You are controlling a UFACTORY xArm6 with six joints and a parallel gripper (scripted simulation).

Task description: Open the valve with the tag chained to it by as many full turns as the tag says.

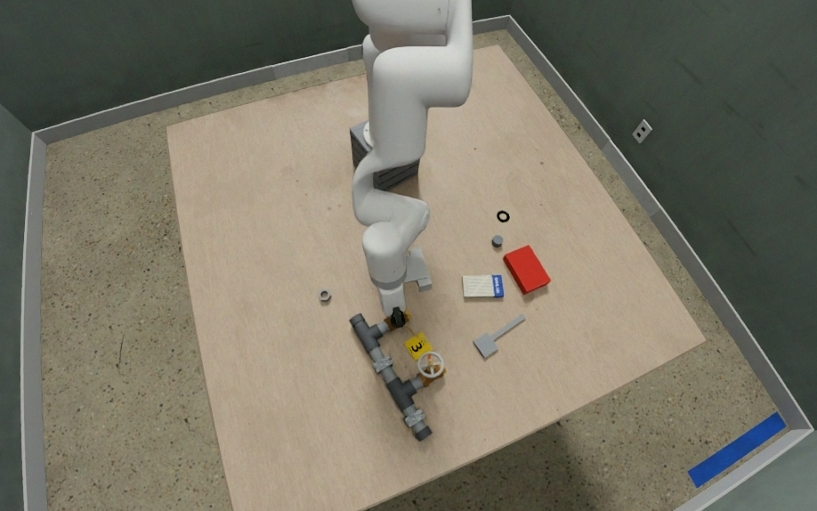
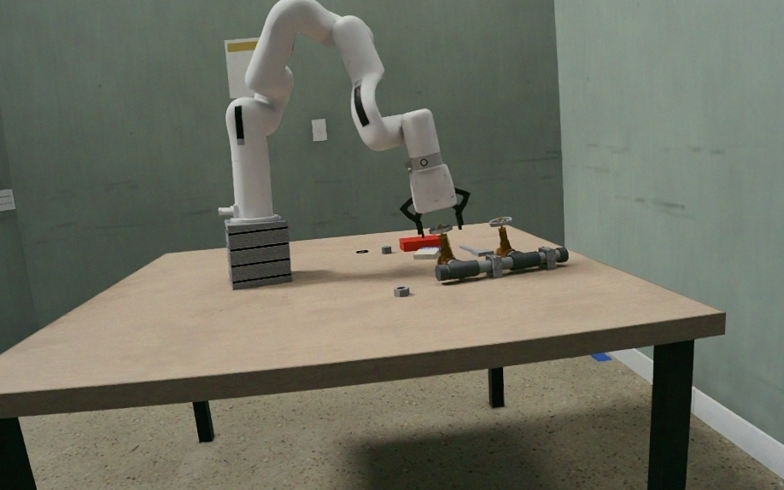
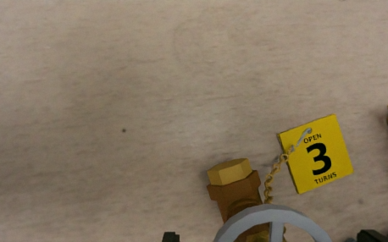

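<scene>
The yellow tag lies 11 cm below my hand, 9 cm ahead of it and 4 cm to the left of it. From my hand the other things lie so: grey scraper: 22 cm to the left, 16 cm ahead, 11 cm below; then white card: 26 cm to the left, 10 cm below, 3 cm ahead; then red block: 39 cm to the left, 10 cm below, 4 cm ahead.
</scene>
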